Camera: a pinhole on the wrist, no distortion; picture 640 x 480 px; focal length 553.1 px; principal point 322.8 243.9 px. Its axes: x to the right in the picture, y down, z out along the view. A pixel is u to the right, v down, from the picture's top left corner.
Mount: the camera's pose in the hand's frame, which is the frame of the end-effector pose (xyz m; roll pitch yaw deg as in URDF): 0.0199 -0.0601 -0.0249 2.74 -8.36 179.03
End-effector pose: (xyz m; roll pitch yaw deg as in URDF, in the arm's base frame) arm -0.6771 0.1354 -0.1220 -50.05 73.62 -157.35
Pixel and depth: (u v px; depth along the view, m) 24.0 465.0 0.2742
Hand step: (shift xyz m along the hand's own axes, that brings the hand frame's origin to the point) 0.2054 -0.1596 0.2297
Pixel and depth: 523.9 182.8 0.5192
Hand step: -0.0905 0.0239 0.5129
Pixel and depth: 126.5 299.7 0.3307
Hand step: 0.1840 -0.0804 0.2864
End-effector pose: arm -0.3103 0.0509 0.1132 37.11 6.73 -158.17
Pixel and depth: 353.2 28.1 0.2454
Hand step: 0.0433 0.0469 0.2150
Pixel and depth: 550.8 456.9 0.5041
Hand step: -0.1140 -0.2277 0.5127
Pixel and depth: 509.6 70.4 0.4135
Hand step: -0.0566 0.0905 0.3979
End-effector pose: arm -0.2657 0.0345 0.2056 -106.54 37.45 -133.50
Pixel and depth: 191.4 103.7 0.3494
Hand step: 0.1539 0.0428 0.3041
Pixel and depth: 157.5 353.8 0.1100
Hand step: 0.0683 -0.0775 0.0801
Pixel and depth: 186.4 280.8 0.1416
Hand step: 0.0750 -0.0637 0.1104
